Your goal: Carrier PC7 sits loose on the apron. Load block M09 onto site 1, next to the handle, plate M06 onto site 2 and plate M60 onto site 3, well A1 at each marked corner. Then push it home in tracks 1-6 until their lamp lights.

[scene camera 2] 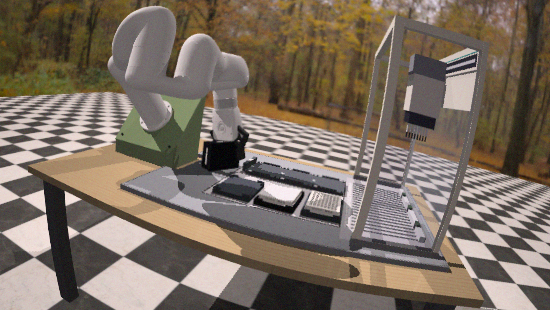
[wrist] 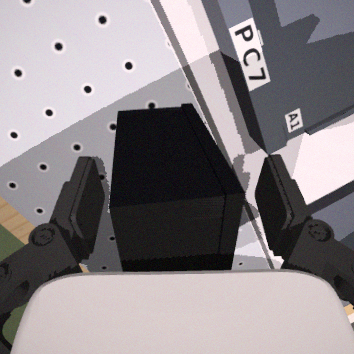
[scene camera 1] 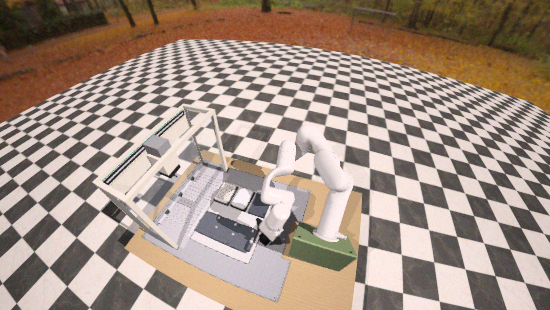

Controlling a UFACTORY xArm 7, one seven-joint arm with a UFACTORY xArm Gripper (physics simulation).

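Where they show: gripper, fingertip midpoint: [scene camera 2: 231, 158] [wrist: 179, 174] [scene camera 1: 264, 237]; arm's base at its link origin: [scene camera 2: 156, 116] [scene camera 1: 325, 236].
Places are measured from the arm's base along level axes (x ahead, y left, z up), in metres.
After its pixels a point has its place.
Observation:
Black block M09 [scene camera 2: 220, 155] @[x 0.261, y 0.039, z -0.080 m] [wrist: 167, 160] @[x 0.266, y 0.126, z -0.067 m] stands upright on the grey deck beside the carrier's end; its label does not show. My gripper [scene camera 1: 272, 236] @[x 0.268, y 0.098, z -0.095 m] [scene camera 2: 227, 142] [wrist: 179, 174] @[x 0.268, y 0.098, z -0.095 m] is open, with one finger on each side of the block and a gap at both pads. Carrier PC7 [scene camera 1: 227, 231] @[x 0.460, y 0.162, z -0.116 m] [scene camera 2: 300, 178] @[x 0.488, y 0.155, z -0.116 m] [wrist: 305, 87] @[x 0.354, y 0.111, z -0.116 m] lies dark and flat on a white area; its PC7 and A1 labels show in the wrist view. A white plate [scene camera 1: 242, 198] @[x 0.498, y -0.045, z -0.100 m] [scene camera 2: 281, 192] @[x 0.505, y -0.061, z -0.100 m] and a pale gridded plate [scene camera 1: 226, 193] @[x 0.602, y -0.027, z -0.101 m] [scene camera 2: 324, 202] @[x 0.615, y -0.045, z -0.101 m] sit in dark holders; their labels are unreadable.
A dark holder [scene camera 1: 260, 206] @[x 0.384, y -0.057, z -0.115 m] [scene camera 2: 237, 189] @[x 0.400, y -0.096, z -0.115 m] lies beside the white plate. The ribbed track area [scene camera 1: 192, 200] @[x 0.768, y 0.112, z -0.125 m] [scene camera 2: 385, 215] lies under a tall frame [scene camera 2: 376, 145] @[x 0.716, y -0.191, z 0.086 m] with a hanging pipetting head [scene camera 1: 157, 145] @[x 0.785, y 0.131, z 0.333 m] [scene camera 2: 426, 92]. The arm's green base [scene camera 1: 320, 252] @[x -0.002, y 0.101, z 0.048 m] [scene camera 2: 187, 131] @[x 0.137, y 0.018, z -0.028 m] stands behind the gripper.

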